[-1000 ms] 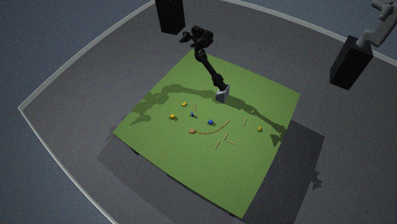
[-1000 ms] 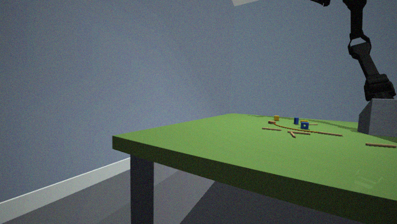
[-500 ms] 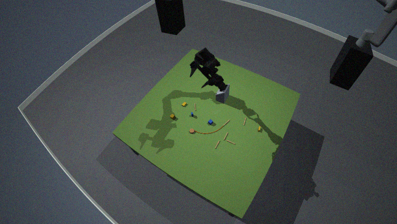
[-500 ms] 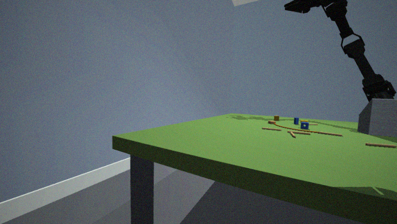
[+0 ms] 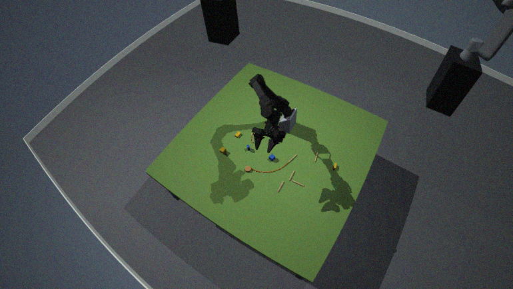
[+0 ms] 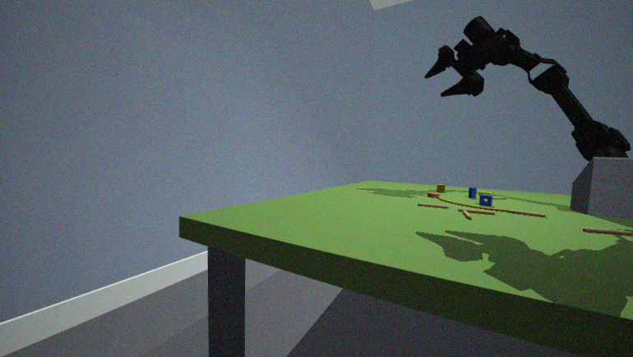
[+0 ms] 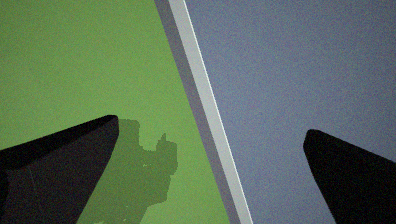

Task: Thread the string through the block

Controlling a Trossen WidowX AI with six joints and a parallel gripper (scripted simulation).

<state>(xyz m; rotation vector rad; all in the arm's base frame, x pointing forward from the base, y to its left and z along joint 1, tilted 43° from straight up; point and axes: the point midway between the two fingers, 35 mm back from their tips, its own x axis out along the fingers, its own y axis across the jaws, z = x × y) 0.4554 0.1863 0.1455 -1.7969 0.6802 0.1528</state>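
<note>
Now: gripper tip 35 cm above the thin wooden stick, 21 cm past it and 9 cm to the right of it. The rest, counted from my gripper tip: round wooden button (35 cm below, 13 cm to the right, 4 cm behind).
</note>
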